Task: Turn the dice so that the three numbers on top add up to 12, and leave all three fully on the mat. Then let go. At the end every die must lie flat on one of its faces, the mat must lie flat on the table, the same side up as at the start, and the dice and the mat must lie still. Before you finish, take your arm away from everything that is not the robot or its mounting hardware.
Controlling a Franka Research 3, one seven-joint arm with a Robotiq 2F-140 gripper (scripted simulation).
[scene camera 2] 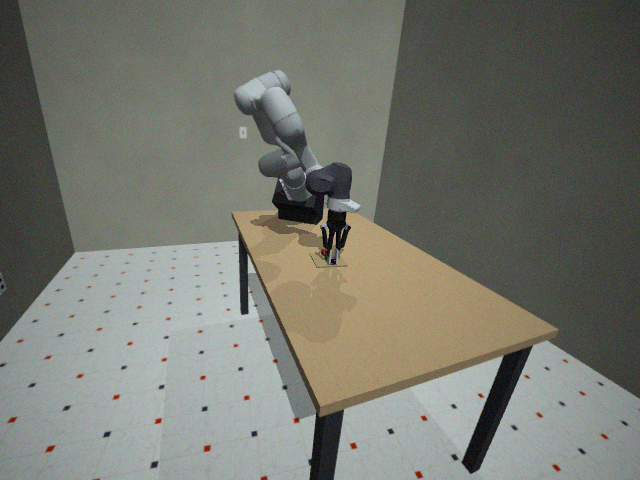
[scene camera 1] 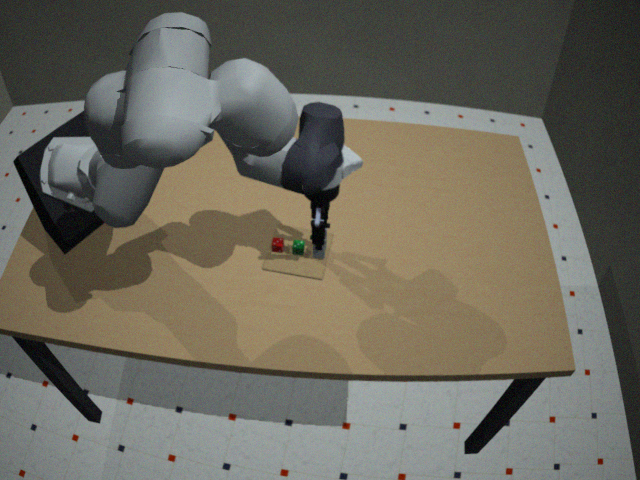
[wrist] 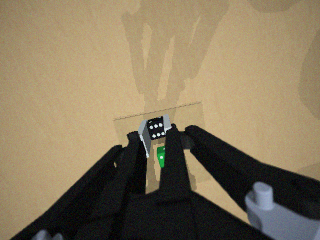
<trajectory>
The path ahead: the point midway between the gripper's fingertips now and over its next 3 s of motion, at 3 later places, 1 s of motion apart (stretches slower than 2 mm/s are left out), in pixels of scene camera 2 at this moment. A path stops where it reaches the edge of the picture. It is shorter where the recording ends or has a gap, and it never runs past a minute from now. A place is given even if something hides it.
My gripper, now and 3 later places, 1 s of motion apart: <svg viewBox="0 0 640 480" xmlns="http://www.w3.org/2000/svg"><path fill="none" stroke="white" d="M332 262L333 259L334 240L336 232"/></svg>
</trajectory>
